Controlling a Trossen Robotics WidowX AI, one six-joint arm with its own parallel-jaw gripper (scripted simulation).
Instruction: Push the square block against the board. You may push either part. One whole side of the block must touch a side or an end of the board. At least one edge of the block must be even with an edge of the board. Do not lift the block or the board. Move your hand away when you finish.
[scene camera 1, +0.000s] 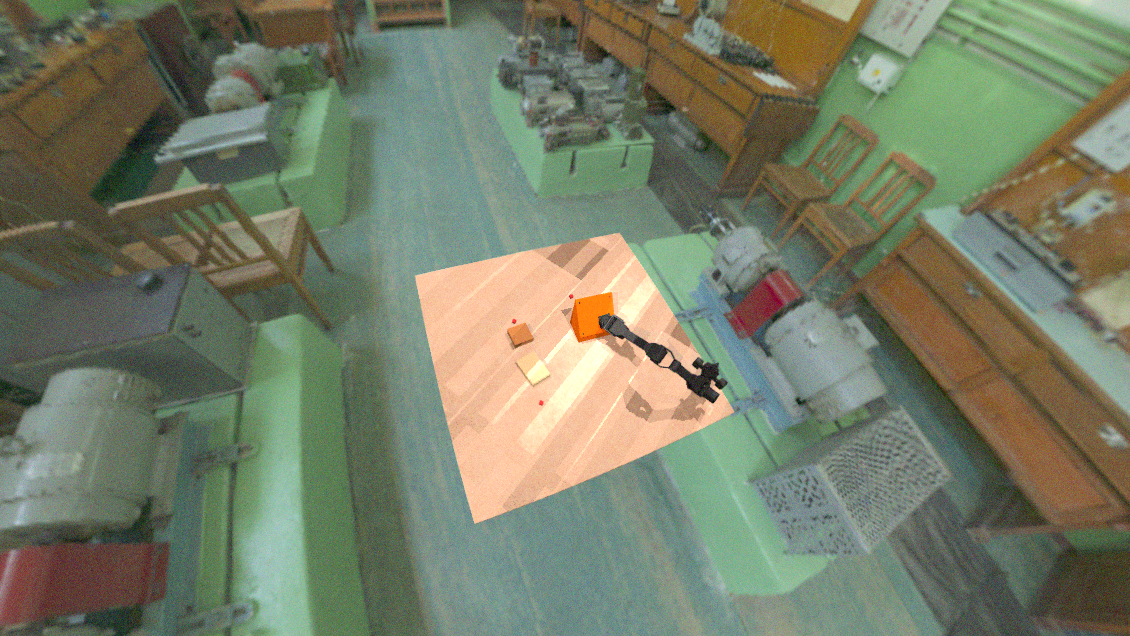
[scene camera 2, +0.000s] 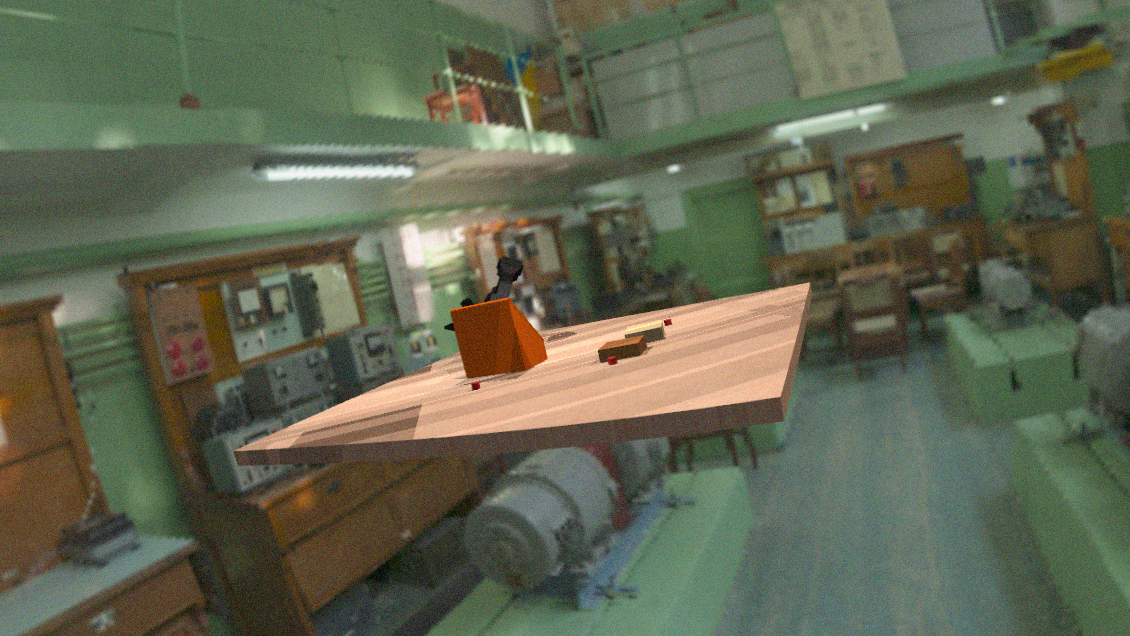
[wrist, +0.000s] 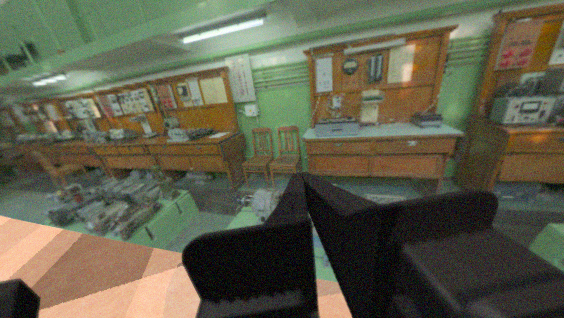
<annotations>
A brown square block (scene camera 2: 632, 347) is 1.61 m from the lens.
</annotations>
